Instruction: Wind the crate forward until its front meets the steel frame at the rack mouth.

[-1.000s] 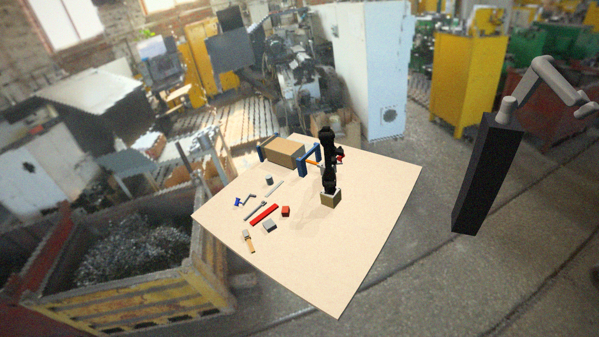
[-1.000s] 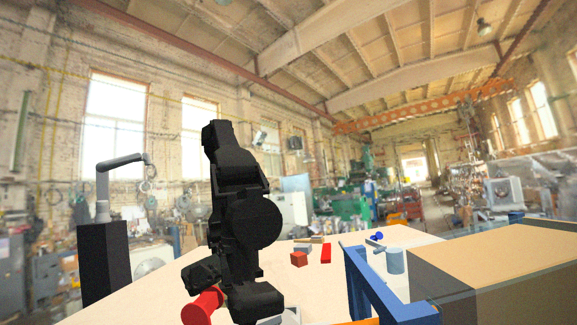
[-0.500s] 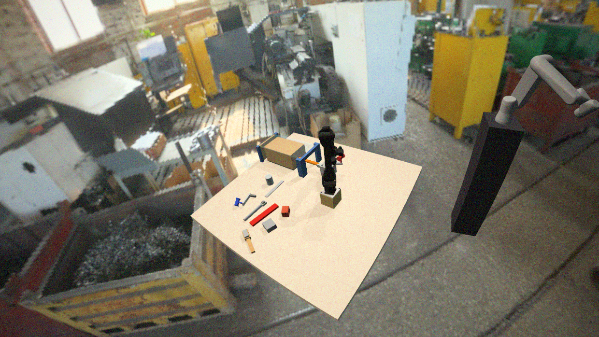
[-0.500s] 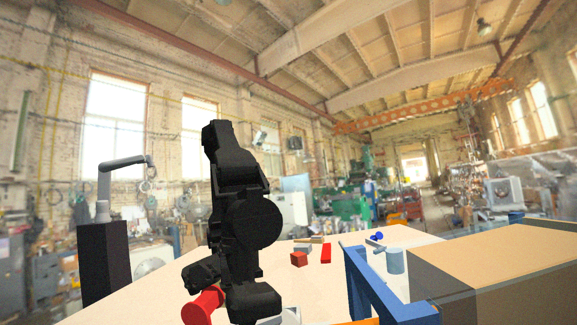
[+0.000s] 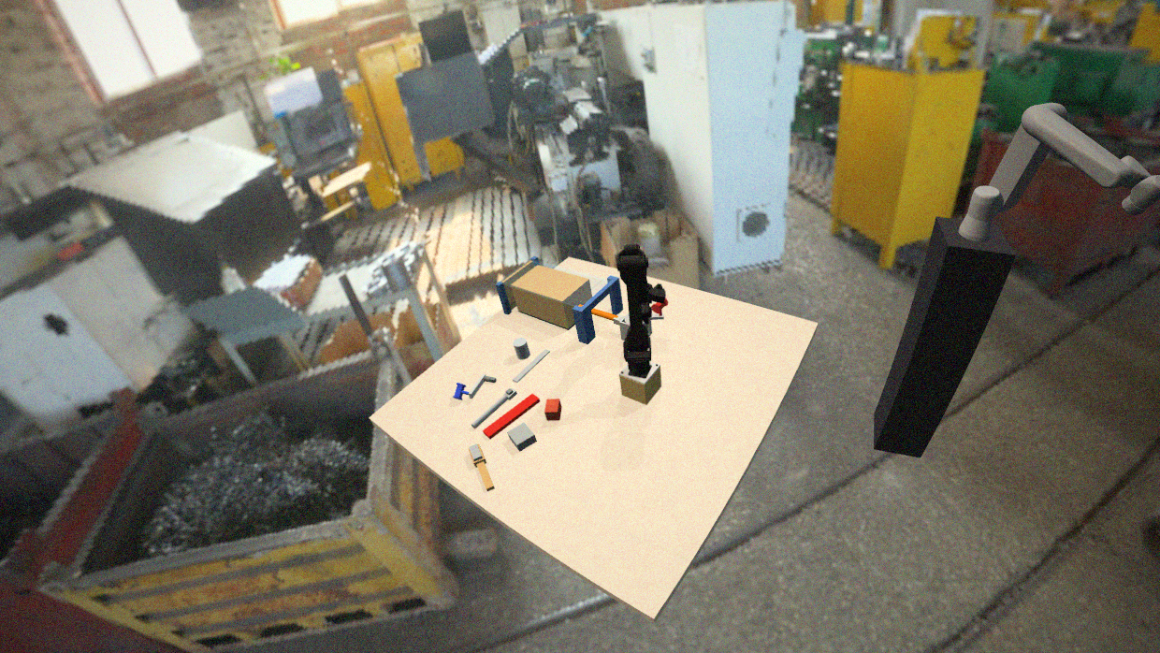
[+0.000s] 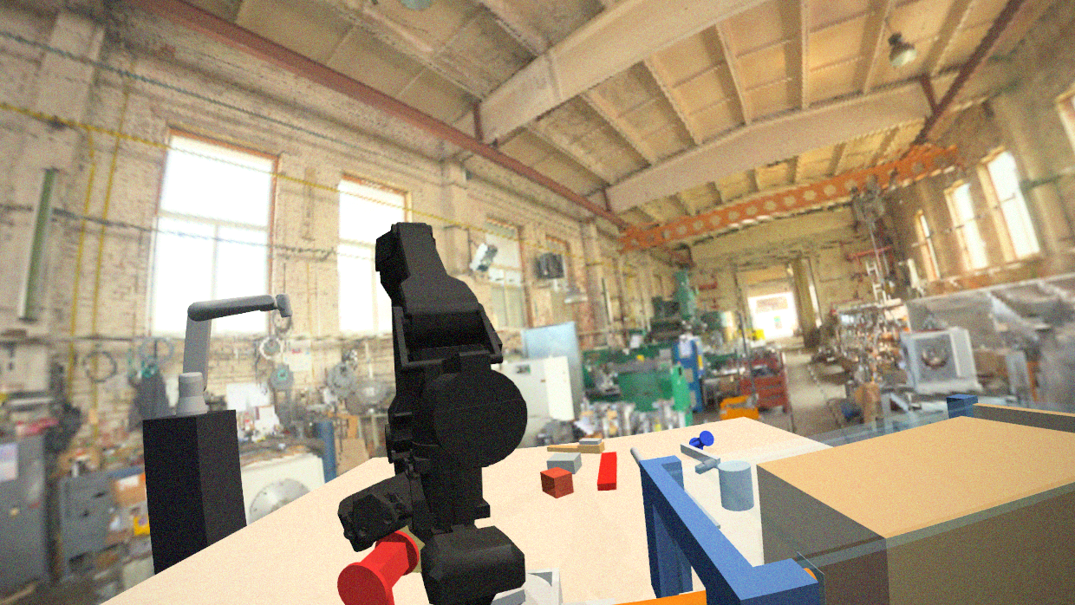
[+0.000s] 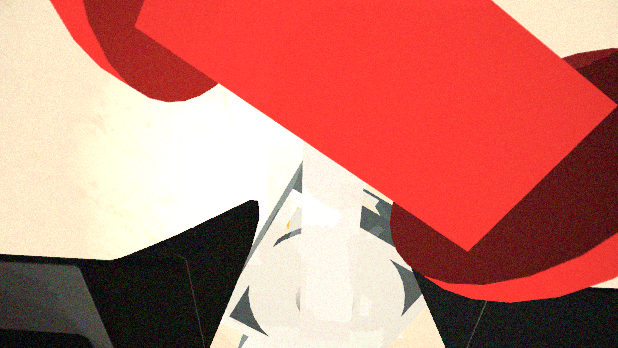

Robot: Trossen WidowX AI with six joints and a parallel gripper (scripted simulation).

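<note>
Now: the red-knobbed winch handle 2 cm above my gripper tip and 1 cm behind it. Round my gripper tip: red knob 5 cm behind, 5 cm above, 1 cm to the right; blue steel frame 20 cm ahead, 2 cm to the right, 2 cm above; grey winch 6 cm below, 3 cm ahead, 1 cm to the left.
</note>
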